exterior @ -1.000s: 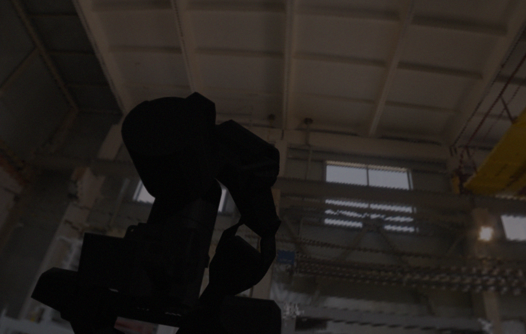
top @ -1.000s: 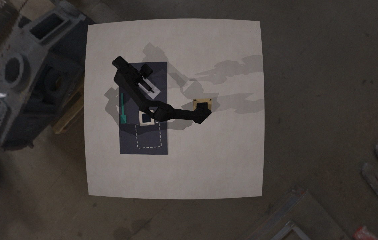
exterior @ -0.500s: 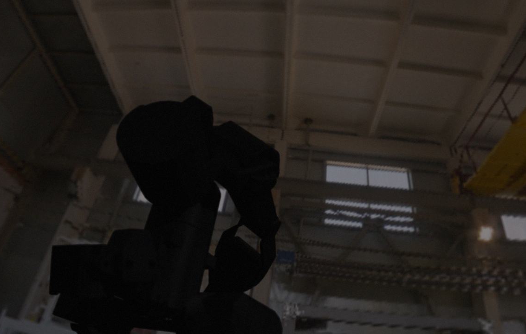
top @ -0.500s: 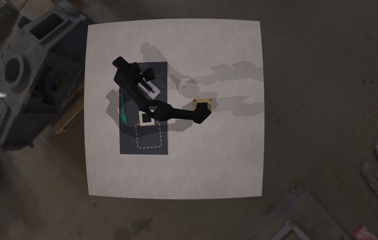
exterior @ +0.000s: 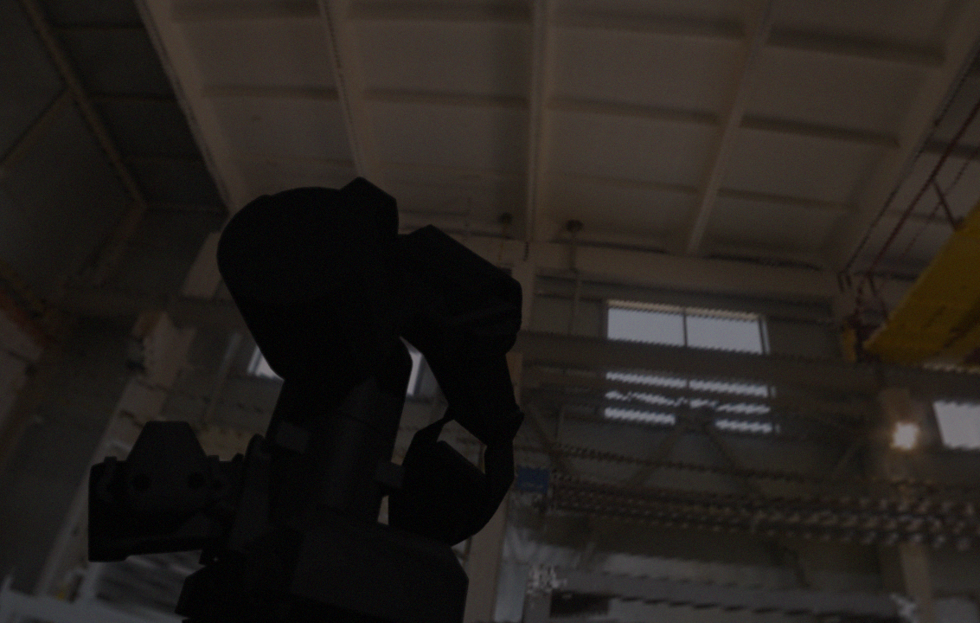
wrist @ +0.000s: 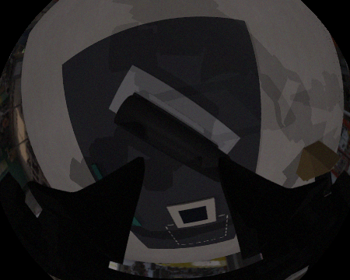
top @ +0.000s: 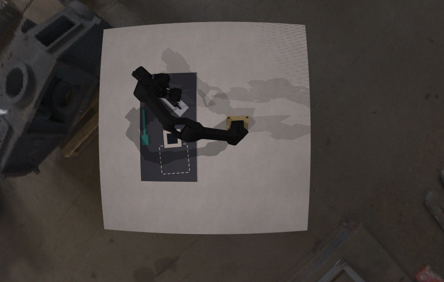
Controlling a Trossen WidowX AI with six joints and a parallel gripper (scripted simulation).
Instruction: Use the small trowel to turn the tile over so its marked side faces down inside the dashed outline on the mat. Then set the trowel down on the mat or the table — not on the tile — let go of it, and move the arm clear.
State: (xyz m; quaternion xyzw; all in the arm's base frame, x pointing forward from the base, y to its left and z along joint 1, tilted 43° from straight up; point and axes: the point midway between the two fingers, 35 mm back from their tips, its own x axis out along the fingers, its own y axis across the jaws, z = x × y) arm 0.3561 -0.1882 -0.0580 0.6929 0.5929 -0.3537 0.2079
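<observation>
Right now the dark mat is 15 cm to the left of my gripper tip, 13 cm below it and 4 cm ahead of it. The rest, counted from my gripper tip: cream tile 22 cm to the left, 11 cm below, 1 cm ahead; then teal trowel 18 cm ahead, 16 cm to the left, 11 cm below.
</observation>
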